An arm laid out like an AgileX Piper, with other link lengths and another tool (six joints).
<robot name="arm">
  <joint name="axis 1" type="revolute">
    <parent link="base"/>
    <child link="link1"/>
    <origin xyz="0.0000 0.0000 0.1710"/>
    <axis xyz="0 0 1"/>
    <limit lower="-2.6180" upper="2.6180"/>
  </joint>
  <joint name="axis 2" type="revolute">
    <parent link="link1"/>
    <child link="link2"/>
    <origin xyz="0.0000 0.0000 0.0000" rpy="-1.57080 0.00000 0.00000"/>
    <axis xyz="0 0 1"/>
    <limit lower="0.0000" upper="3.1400"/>
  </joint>
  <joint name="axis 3" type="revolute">
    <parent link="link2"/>
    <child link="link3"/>
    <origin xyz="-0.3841 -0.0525 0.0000"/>
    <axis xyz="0 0 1"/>
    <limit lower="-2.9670" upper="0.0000"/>
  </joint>
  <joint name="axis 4" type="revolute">
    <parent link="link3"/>
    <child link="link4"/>
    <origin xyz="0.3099 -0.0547 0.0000" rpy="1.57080 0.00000 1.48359"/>
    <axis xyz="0 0 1"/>
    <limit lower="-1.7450" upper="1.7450"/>
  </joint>
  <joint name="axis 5" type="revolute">
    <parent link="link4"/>
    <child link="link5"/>
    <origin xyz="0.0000 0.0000 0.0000" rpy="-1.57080 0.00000 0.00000"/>
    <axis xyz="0 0 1"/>
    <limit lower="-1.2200" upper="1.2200"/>
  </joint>
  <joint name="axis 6" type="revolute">
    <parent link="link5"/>
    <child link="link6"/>
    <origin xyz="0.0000 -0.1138 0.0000" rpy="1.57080 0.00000 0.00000"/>
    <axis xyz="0 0 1"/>
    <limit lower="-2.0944" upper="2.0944"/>
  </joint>
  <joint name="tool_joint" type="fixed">
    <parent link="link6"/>
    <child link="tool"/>
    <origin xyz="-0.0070 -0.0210 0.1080" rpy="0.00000 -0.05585 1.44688"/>
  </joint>
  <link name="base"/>
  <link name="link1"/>
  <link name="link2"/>
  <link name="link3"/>
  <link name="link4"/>
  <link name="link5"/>
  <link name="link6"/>
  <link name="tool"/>
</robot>
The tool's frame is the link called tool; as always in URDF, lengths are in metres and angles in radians.
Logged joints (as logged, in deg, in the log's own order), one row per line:
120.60 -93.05 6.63 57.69 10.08 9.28
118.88 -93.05 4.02 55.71 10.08 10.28
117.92 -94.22 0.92 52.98 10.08 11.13
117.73 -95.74 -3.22 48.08 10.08 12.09
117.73 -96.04 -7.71 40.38 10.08 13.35
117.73 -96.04 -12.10 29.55 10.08 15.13
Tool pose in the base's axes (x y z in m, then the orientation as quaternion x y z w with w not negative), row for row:
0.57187 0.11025 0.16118 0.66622 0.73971 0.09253 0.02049
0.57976 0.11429 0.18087 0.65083 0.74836 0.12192 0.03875
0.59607 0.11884 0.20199 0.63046 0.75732 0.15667 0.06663
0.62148 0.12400 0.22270 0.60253 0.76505 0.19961 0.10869
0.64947 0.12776 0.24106 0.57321 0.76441 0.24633 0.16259
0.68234 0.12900 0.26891 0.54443 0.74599 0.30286 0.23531
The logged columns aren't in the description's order. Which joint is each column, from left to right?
Columns, left to right: axis 2, axis 3, axis 6, axis 5, axis 1, axis 4.
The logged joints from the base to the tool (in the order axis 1, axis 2, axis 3, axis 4, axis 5, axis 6), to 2 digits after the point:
10.08 120.60 -93.05 9.28 57.69 6.63
10.08 118.88 -93.05 10.28 55.71 4.02
10.08 117.92 -94.22 11.13 52.98 0.92
10.08 117.73 -95.74 12.09 48.08 -3.22
10.08 117.73 -96.04 13.35 40.38 -7.71
10.08 117.73 -96.04 15.13 29.55 -12.10

